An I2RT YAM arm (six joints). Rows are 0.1 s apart.
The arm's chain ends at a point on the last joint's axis. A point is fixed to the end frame.
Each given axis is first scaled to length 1.
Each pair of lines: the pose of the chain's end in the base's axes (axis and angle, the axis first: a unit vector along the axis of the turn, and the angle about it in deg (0 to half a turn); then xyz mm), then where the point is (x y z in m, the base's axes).
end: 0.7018 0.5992 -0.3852 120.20 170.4 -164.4 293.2
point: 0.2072 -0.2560 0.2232
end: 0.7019 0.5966 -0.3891 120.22 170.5 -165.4 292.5
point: 0.2066 -0.2575 0.2229
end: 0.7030 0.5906 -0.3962 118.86 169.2 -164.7 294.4
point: 0.2058 -0.2587 0.2276
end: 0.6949 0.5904 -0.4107 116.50 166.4 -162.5 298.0
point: 0.2043 -0.2593 0.2361
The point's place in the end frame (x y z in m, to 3 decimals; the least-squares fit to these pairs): 0.046 0.014 0.111
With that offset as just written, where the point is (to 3 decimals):
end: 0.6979 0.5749 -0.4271 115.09 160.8 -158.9 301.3
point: 0.197 -0.259 0.244
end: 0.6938 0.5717 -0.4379 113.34 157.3 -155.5 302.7
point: 0.195 -0.257 0.249
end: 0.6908 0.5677 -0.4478 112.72 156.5 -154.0 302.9
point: 0.193 -0.257 0.251
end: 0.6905 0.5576 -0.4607 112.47 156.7 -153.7 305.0
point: 0.191 -0.258 0.255
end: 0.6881 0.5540 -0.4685 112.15 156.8 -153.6 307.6
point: 0.191 -0.259 0.259
